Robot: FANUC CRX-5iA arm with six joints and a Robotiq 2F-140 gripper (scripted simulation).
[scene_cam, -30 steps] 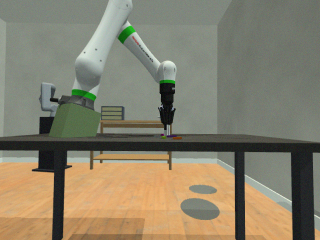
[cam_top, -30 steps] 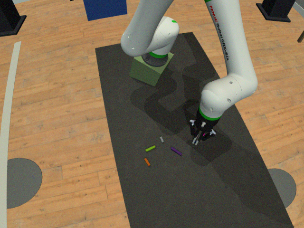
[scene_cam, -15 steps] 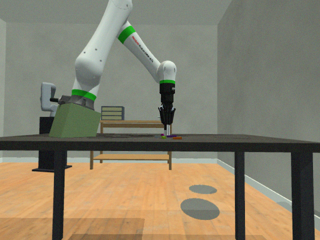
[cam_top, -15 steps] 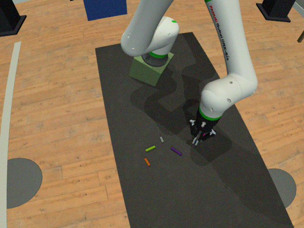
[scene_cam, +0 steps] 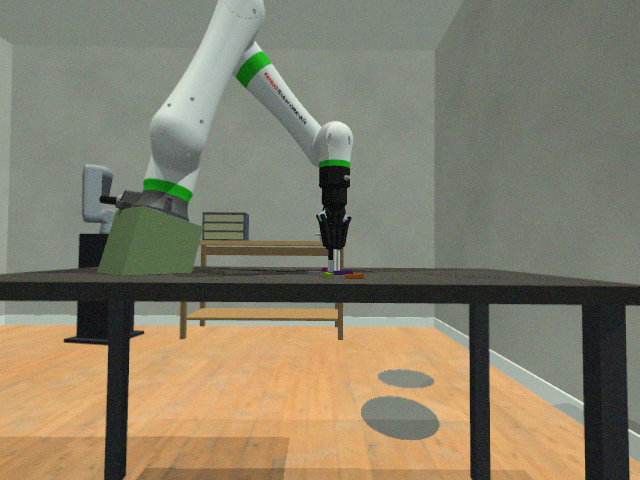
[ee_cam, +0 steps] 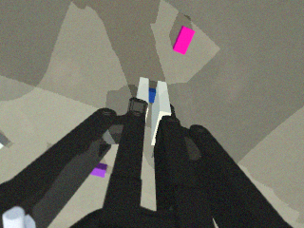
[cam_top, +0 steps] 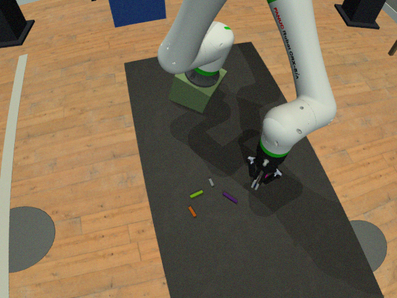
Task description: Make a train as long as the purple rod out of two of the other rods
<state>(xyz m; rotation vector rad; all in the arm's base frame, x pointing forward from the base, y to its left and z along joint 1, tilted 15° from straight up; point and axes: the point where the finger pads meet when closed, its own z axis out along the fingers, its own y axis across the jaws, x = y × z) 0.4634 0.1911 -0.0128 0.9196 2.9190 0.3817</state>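
The blue rod is 30 mm below my hand. Also, from my hand: magenta rod: 40 mm to the left, 30 mm below, 30 mm behind; grey rod: 170 mm to the right, 30 mm below, 20 mm behind; purple rod: 100 mm to the right, 40 mm ahead, 30 mm below.
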